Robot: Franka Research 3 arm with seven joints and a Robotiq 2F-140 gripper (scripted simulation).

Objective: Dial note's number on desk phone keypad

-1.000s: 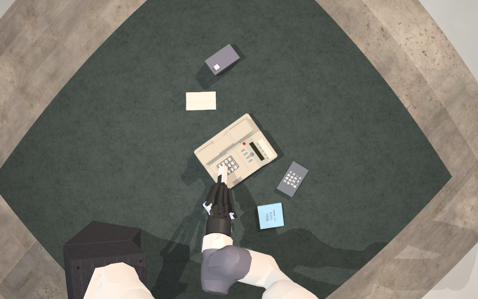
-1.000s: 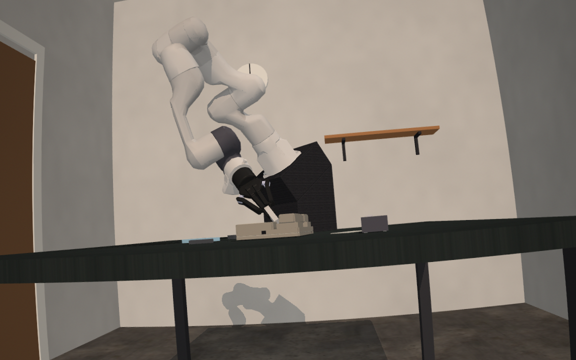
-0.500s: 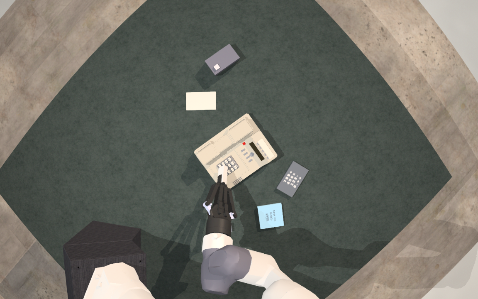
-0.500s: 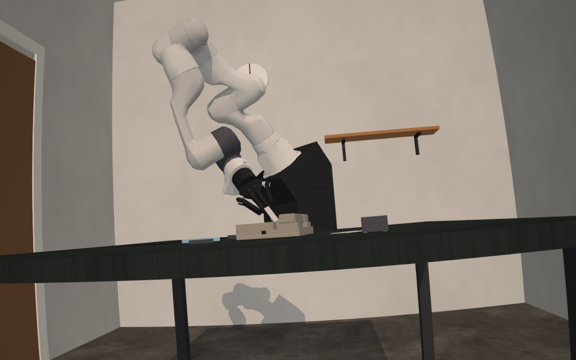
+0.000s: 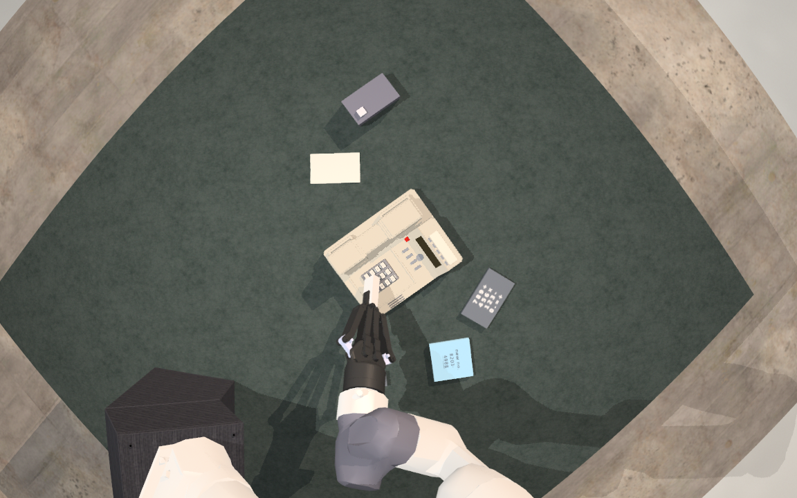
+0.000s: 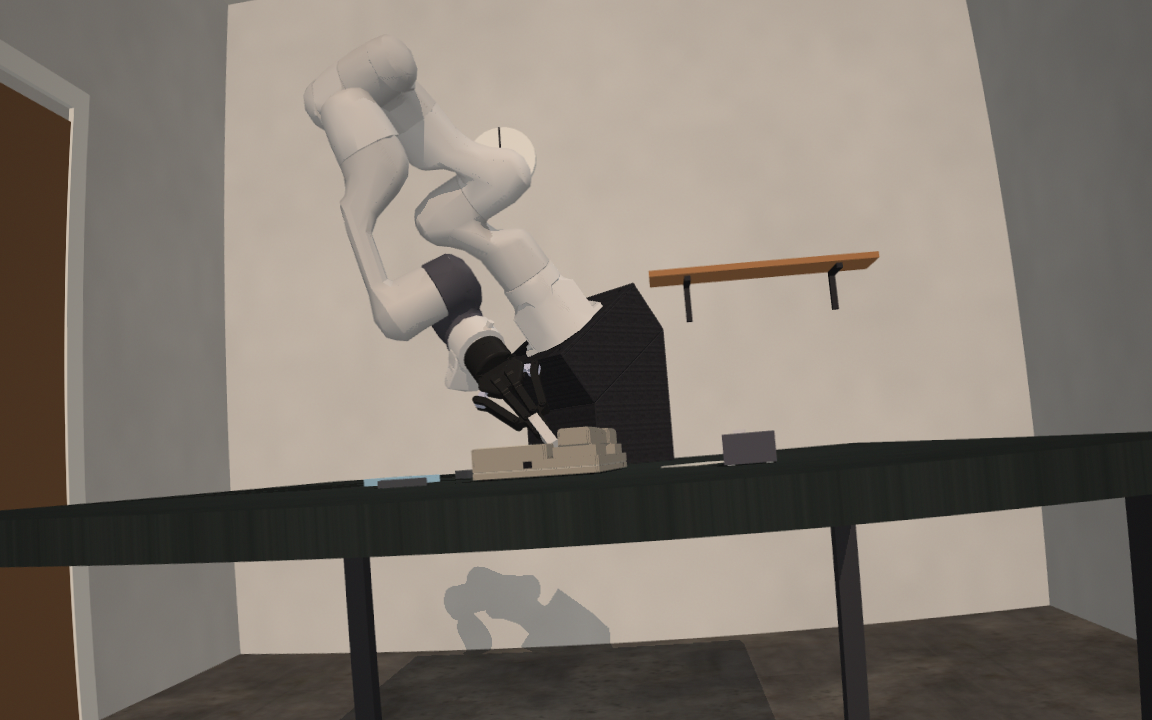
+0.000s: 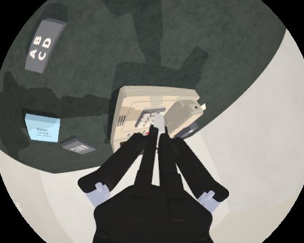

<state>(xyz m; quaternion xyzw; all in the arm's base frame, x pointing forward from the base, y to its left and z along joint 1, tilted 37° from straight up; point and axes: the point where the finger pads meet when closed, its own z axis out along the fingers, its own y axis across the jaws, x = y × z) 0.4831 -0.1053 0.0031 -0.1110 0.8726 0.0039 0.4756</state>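
Now: the handset 9 cm ahead of my hand, 6 cm to the left of it and 2 cm below it. From my hand the other things lie so: light blue note: 22 cm to the right, 6 cm below, 3 cm behind; then blank cream card: 20 cm to the left, 16 cm ahead, 6 cm below; then dark grey keypad card: 21 cm to the right, 12 cm ahead, 6 cm below.
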